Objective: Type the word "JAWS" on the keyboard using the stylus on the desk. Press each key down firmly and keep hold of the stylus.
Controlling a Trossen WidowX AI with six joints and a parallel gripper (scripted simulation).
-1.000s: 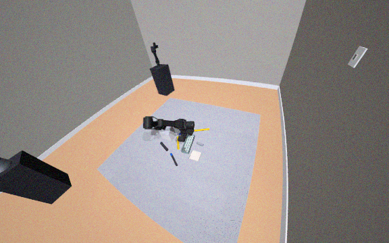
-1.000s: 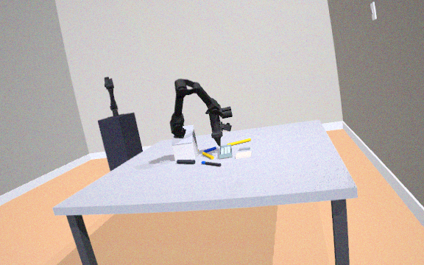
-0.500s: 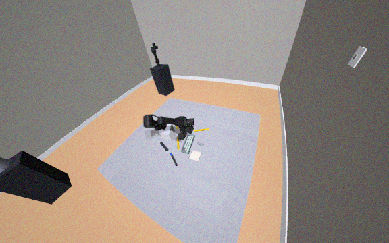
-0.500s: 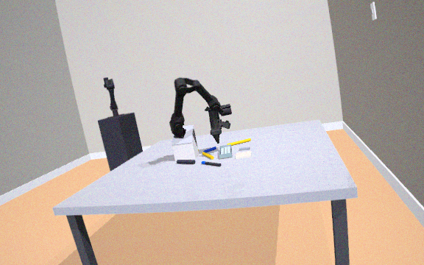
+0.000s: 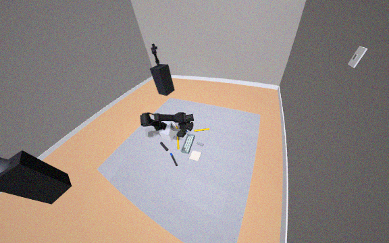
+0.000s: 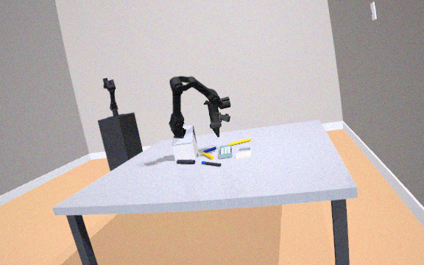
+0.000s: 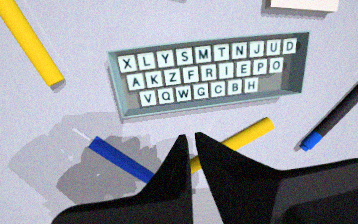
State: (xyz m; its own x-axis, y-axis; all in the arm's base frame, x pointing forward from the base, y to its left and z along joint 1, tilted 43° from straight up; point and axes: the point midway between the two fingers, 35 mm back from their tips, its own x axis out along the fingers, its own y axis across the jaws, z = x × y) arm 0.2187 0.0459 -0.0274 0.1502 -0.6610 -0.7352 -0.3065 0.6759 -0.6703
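The stylus lies 9 cm below my gripper tip, 8 cm to the left of it and 8 cm behind it. Also, from my gripper tip: grey block (14 cm ahead, 9 cm below, 2 cm to the left); grey stylus tip (11 cm to the left, 9 cm below, 6 cm behind); white pad (17 cm ahead, 10 cm to the right, 9 cm below).
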